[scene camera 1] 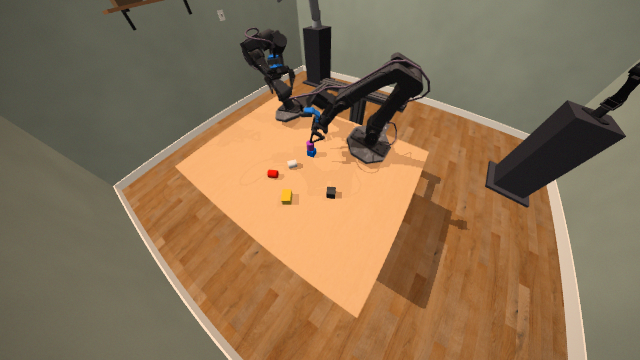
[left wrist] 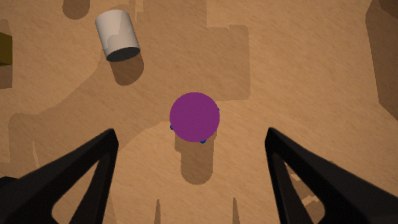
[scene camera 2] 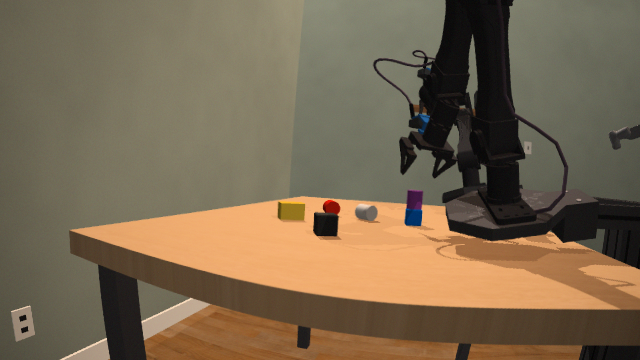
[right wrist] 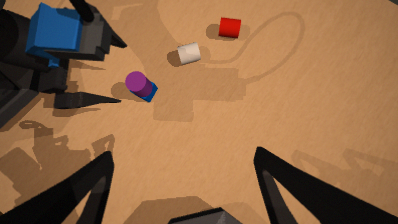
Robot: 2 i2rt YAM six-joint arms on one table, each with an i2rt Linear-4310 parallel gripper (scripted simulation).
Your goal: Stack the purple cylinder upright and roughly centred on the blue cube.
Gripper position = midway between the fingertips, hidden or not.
Note:
In view: my left gripper [scene camera 2: 418,175], my right gripper [right wrist: 186,155], a purple cylinder [left wrist: 194,117] and a white cylinder [left wrist: 116,32].
My left gripper is seen too in the left wrist view [left wrist: 191,135] and in the right wrist view [right wrist: 122,73].

